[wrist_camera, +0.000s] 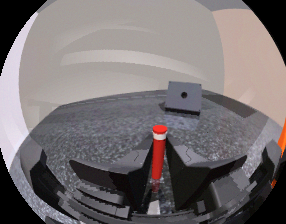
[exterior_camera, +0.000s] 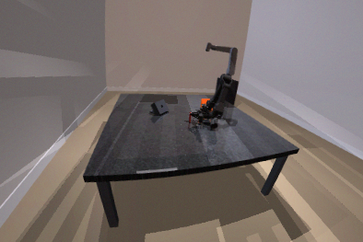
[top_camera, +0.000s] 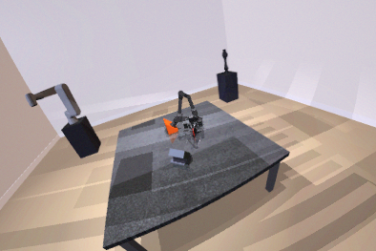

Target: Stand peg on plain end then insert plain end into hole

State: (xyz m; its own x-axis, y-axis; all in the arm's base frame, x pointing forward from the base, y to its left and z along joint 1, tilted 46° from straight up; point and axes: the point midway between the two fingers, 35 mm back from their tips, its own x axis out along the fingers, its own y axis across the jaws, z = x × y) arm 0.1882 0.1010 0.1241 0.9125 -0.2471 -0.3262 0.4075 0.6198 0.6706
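Now: gripper tip 1 cm above the red peg. Also, from my gripper tip: sloped panel 21 cm ahead, 21 cm to the right, 3 cm below.
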